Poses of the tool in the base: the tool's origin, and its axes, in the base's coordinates. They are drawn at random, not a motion.
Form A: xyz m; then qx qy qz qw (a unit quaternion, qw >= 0).
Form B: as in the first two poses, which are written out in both.
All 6 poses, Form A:
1: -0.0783, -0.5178, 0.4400, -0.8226, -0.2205, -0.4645, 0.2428
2: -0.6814, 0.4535, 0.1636, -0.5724, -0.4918, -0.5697, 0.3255
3: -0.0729, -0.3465, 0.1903, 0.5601, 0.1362, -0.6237, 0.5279
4: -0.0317, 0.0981, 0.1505, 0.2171, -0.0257, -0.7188, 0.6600
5: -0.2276, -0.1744, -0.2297, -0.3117, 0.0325, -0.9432, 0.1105
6: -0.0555, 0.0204, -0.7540, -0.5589, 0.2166, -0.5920, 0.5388
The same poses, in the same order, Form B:
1: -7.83, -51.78, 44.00, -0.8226, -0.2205, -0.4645, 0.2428
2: -68.14, 45.35, 16.36, -0.5724, -0.4918, -0.5697, 0.3255
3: -7.29, -34.65, 19.03, 0.5601, 0.1362, -0.6237, 0.5279
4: -3.17, 9.81, 15.05, 0.2171, -0.0257, -0.7188, 0.6600
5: -22.76, -17.44, -22.97, -0.3117, 0.0325, -0.9432, 0.1105
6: -5.55, 2.04, -75.40, -0.5589, 0.2166, -0.5920, 0.5388
